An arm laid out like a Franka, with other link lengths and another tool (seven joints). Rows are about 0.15 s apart.
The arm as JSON. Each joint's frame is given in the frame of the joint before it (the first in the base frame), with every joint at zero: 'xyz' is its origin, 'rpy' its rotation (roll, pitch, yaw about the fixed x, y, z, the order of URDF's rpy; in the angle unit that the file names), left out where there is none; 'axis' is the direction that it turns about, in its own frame. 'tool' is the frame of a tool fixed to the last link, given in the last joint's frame.
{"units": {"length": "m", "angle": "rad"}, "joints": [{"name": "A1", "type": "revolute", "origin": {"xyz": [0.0, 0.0, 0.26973]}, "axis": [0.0, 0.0, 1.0]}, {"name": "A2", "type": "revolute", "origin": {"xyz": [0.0, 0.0, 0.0]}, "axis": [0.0, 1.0, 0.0]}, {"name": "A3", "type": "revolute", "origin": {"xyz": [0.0, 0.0, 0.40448]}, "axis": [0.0, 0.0, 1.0]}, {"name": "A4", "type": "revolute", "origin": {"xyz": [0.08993, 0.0, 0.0]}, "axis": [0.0, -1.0, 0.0]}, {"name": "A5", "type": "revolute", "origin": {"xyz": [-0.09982, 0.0, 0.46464]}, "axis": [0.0, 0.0, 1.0]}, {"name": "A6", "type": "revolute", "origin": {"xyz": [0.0, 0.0, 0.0]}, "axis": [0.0, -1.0, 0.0]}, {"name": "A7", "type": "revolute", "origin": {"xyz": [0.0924, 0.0, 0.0]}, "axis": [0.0, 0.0, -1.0]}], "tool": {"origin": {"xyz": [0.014, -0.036, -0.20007], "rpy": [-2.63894, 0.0, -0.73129]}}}
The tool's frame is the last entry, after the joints.
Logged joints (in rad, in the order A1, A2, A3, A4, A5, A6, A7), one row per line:
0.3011 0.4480 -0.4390 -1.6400 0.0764 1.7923 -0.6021
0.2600 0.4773 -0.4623 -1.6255 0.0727 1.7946 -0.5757
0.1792 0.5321 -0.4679 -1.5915 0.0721 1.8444 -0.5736
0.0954 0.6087 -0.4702 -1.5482 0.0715 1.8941 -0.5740
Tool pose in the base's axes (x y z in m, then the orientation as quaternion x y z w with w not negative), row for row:
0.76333 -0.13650 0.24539 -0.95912 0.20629 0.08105 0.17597
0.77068 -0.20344 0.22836 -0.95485 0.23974 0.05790 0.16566
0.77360 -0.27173 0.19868 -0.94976 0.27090 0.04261 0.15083
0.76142 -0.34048 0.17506 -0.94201 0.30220 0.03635 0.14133
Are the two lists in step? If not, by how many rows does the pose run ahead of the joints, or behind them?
The pose runs 1 row ahead of the joints: the pose in row i belongs to the joints in row i + 1.
